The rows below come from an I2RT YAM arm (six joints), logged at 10 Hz.
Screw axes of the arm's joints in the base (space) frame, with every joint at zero. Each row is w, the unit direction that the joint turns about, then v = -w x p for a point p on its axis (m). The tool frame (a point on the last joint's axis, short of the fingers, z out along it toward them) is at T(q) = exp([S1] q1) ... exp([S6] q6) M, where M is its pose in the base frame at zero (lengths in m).
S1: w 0 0 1 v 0.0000 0.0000 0.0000
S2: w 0 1 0 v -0.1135 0.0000 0.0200
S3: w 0 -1 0 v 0.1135 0.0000 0.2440
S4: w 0 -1 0 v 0.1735 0.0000 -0.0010
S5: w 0 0 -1 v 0.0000 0.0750 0.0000
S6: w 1 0 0 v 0.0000 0.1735 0.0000
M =
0 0 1 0.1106
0 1 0 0.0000
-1 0 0 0.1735
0 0 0 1
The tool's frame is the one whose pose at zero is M.
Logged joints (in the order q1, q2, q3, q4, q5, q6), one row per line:
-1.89 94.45 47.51 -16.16 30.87 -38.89
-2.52 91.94 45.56 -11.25 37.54 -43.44
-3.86 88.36 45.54 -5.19 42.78 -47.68
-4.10 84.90 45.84 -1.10 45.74 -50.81
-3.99 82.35 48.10 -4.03 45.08 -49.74
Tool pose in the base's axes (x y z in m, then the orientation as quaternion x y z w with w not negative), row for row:
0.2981 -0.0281 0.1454 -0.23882 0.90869 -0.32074 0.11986
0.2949 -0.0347 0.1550 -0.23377 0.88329 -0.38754 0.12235
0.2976 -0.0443 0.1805 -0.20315 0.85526 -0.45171 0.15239
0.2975 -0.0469 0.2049 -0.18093 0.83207 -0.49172 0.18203
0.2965 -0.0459 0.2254 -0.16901 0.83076 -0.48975 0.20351
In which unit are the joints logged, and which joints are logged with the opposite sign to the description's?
The joints are logged in degrees. Opposite sign: none.
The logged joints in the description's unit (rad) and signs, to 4 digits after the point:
-0.0330 1.6485 0.8292 -0.2820 0.5388 -0.6788
-0.0440 1.6047 0.7952 -0.1963 0.6552 -0.7582
-0.0674 1.5422 0.7948 -0.0906 0.7467 -0.8322
-0.0716 1.4818 0.8001 -0.0192 0.7983 -0.8868
-0.0696 1.4373 0.8395 -0.0703 0.7868 -0.8681

